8 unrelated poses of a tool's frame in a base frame.
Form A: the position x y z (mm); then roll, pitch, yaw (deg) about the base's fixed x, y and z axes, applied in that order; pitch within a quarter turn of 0, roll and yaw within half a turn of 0.
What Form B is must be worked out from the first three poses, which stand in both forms.
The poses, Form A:
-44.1 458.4 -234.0 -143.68 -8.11 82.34
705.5 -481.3 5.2 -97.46 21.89 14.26
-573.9 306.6 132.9 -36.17 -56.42 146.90
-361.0 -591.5 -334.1 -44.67 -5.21 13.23
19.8 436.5 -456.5 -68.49 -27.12 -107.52
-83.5 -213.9 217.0 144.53 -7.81 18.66
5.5 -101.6 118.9 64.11 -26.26 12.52
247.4 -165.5 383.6 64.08 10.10 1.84
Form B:
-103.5 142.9 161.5 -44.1 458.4 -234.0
-67.9 96.9 107.1 705.5 -481.3 5.2
-158.6 63.5 -74.4 -573.9 306.6 132.9
-97.4 44.9 108.5 -361.0 -591.5 -334.1
-118.8 71.0 -7.3 19.8 436.5 -456.5
103.3 143.8 -60.5 -83.5 -213.9 217.0
118.7 66.9 -89.6 5.5 -101.6 118.9
78.8 64.5 -83.3 247.4 -165.5 383.6

